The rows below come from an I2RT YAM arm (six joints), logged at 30 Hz.
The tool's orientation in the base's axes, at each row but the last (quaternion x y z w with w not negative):
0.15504, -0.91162, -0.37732, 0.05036
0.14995, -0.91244, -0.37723, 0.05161
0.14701, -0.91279, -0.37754, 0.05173
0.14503, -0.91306, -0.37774, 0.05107
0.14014, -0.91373, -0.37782, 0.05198
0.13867, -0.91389, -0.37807, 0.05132
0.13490, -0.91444, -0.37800, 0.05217
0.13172, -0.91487, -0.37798, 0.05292
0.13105, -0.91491, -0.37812, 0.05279
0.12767, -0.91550, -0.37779, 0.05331
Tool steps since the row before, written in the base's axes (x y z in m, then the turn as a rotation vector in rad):
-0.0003, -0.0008, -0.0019, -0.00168, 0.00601, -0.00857
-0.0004, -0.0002, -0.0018, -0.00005, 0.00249, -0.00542
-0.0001, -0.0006, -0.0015, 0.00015, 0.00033, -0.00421
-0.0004, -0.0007, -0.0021, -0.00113, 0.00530, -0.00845
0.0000, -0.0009, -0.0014, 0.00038, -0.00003, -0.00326
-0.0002, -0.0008, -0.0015, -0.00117, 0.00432, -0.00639
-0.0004, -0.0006, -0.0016, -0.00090, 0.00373, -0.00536
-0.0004, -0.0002, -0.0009, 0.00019, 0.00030, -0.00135
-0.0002, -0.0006, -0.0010, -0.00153, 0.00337, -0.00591
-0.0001, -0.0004, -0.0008, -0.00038, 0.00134, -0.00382
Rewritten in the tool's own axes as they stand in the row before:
0.0006, -0.0018, 0.0009, -0.00012, -0.00161, 0.01048
0.0005, -0.0013, 0.0012, -0.00063, -0.00213, 0.00553
0.0003, -0.0014, 0.0007, -0.00017, -0.00278, 0.00318
0.0006, -0.0019, 0.0011, -0.00039, -0.00213, 0.00980
0.0003, -0.0016, 0.0004, -0.00032, -0.00240, 0.00222
0.0004, -0.0016, 0.0006, -0.00007, -0.00134, 0.00769
0.0006, -0.0015, 0.0008, -0.00017, -0.00107, 0.00650
0.0004, -0.0007, 0.0006, -0.00026, -0.00079, 0.00112
0.0004, -0.0011, 0.0003, 0.00054, -0.00157, 0.00677
0.0002, -0.0008, 0.0003, -0.00001, -0.00171, 0.00369

